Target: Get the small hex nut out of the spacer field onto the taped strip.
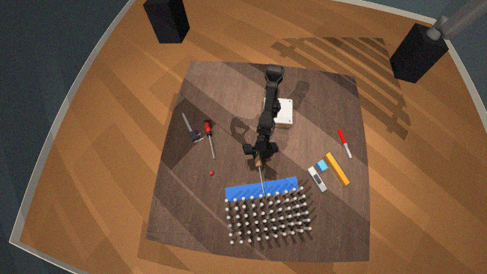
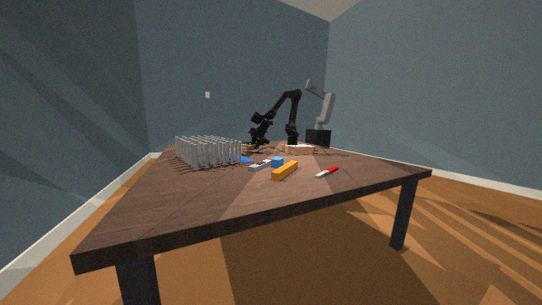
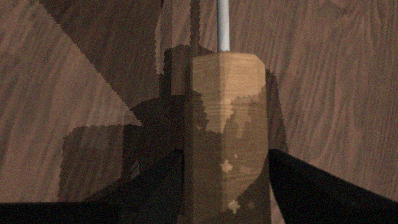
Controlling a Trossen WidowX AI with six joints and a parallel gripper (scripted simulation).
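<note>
Now: the blue taped strip 16 cm ahead of my gripper tip, 5 cm to the left of it and 3 cm below it. Round my gripper tip: small red cube 24 cm to the right, 12 cm ahead, 3 cm below; then wooden-handled tool 10 cm ahead, 3 cm to the left, 1 cm below; then grey block 36 cm to the left, 6 cm ahead, 2 cm below.
</note>
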